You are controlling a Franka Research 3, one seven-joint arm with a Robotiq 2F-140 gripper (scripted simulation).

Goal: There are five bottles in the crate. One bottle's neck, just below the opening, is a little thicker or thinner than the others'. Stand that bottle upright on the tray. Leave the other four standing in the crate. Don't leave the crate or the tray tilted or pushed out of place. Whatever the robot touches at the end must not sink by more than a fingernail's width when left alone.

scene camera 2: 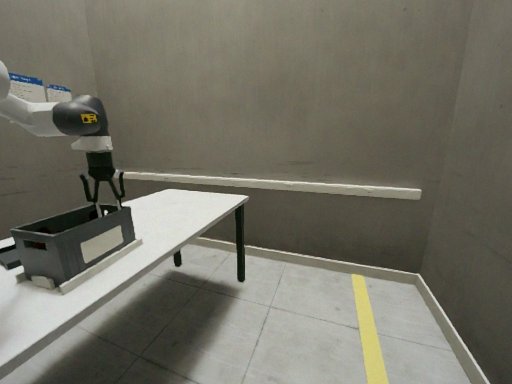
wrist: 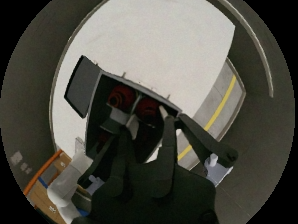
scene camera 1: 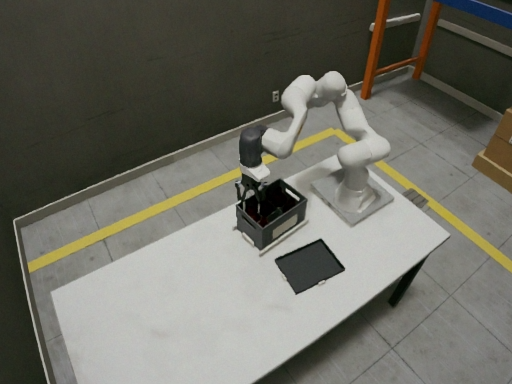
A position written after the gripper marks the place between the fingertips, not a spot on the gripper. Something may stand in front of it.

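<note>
Gripper [scene camera 2: 110,216], [wrist: 148,115]. Dark grey crate [scene camera 2: 69,253], [wrist: 101,116], [scene camera 1: 280,223]. Flat black tray [scene camera 1: 304,266], [wrist: 78,93].
</note>
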